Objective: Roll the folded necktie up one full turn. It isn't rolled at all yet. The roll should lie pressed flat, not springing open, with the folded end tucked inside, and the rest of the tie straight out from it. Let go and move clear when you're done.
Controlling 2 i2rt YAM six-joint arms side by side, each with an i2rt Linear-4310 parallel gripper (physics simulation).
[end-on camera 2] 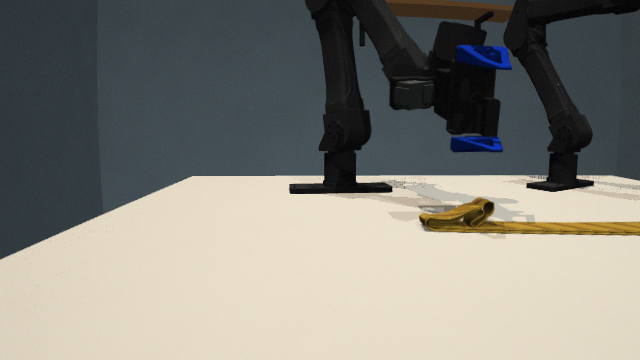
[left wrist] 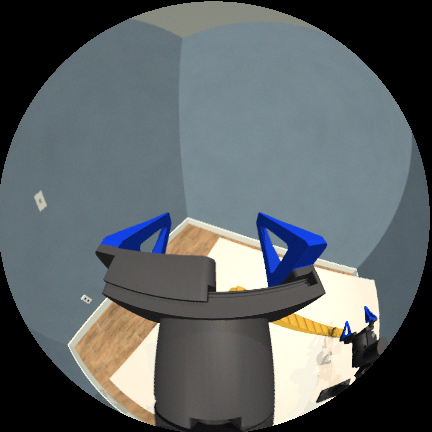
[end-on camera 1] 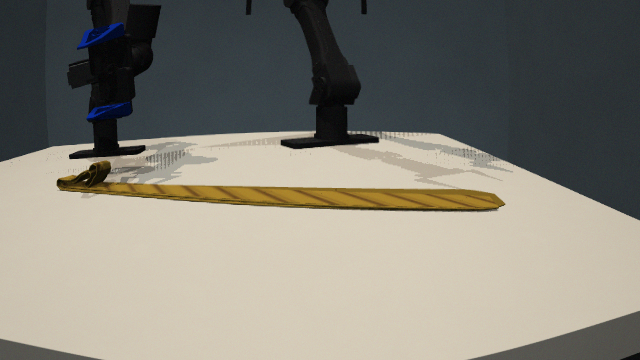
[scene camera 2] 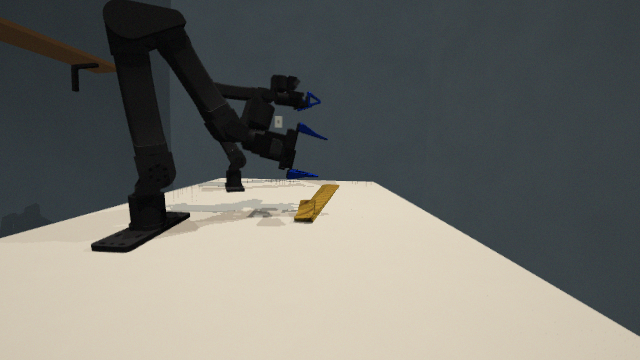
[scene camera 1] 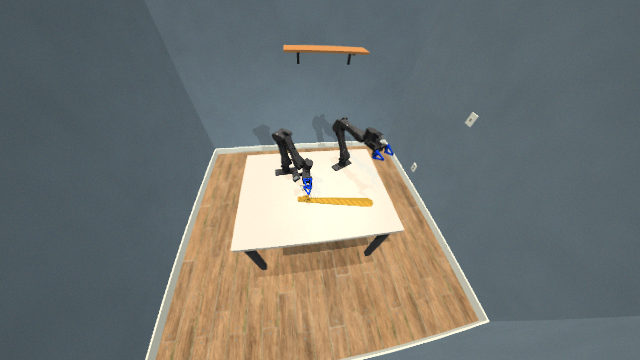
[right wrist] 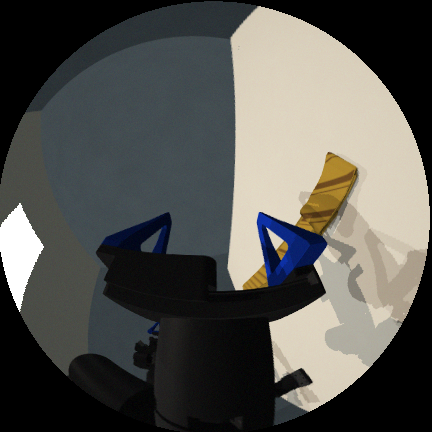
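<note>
The yellow striped necktie (scene camera 1: pixel 345 201) (scene camera 2: pixel 326 197) (end-on camera 1: pixel 300 197) (end-on camera 2: pixel 550 228) (left wrist: pixel 305 324) (right wrist: pixel 337 185) lies on the table, its long part straight. In end-on camera 2, its left end turns back over itself in a loose, flattened loop. The upper layer rises to a raised curl (end-on camera 2: pixel 482 209) that bends down and back underneath, with gaps showing. My right gripper (scene camera 1: pixel 308 193) (scene camera 2: pixel 322 157) (end-on camera 2: pixel 492 107) (right wrist: pixel 213 216) is open and empty, above and behind the turned end, clear of it. My left gripper (scene camera 1: pixel 384 154) (left wrist: pixel 213 217) is open and empty, high near the table's right side, away from the tie.
The white table (scene camera 1: pixel 280 230) (end-on camera 1: pixel 300 280) carries both arm bases at its back. The right arm's base (end-on camera 2: pixel 305 188) is at the left and the left arm's base (end-on camera 1: pixel 300 143) at the right. An orange shelf (scene camera 1: pixel 325 49) hangs on the back wall.
</note>
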